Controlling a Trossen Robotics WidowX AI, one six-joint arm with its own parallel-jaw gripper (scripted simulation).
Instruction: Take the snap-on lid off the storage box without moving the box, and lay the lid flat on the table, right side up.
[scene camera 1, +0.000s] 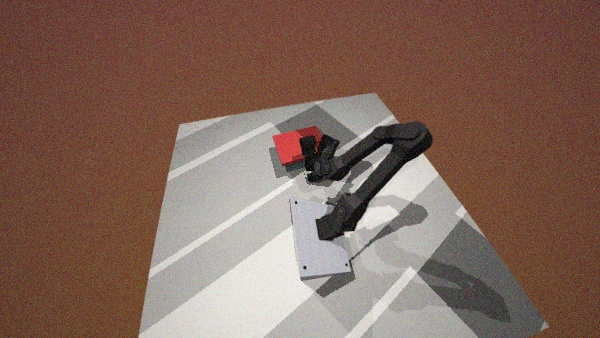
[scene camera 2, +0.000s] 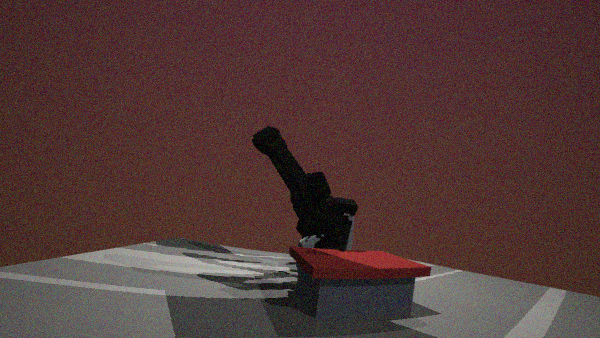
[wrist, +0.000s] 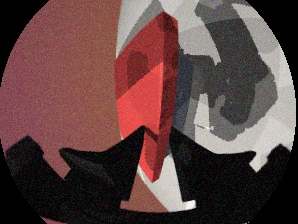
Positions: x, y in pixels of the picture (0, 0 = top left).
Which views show the lid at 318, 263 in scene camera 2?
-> Scene camera 1, scene camera 2 and the wrist view: all of them.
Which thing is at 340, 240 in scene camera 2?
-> The gripper.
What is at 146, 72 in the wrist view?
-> A lid.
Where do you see the gripper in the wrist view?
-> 156, 129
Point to a lid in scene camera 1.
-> At 287, 144
